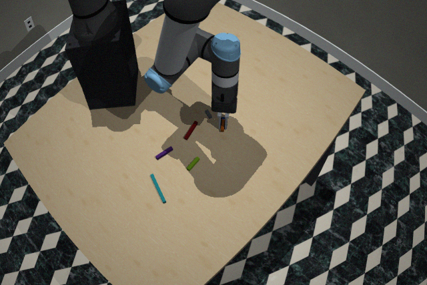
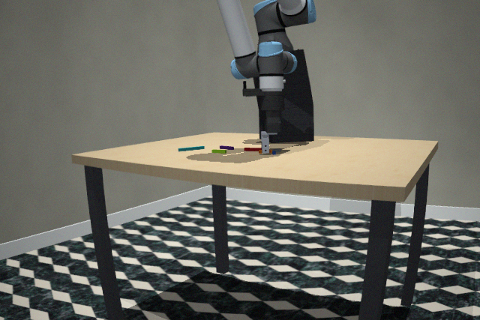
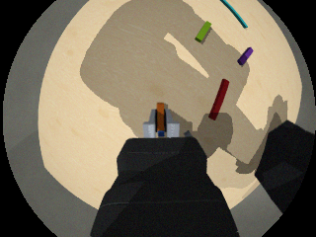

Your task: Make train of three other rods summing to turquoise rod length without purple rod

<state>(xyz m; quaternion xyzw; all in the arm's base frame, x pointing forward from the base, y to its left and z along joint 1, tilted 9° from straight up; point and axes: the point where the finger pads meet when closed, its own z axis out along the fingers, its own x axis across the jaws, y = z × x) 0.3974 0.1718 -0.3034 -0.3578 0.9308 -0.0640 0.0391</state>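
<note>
Right now the orange rod is 10 mm below my hand. Also, from my hand: red rod 80 mm to the right, 50 mm behind, 20 mm below; grey rod 70 mm behind, 20 mm below; blue rod 20 mm to the left, 20 mm below, 20 mm behind.
</note>
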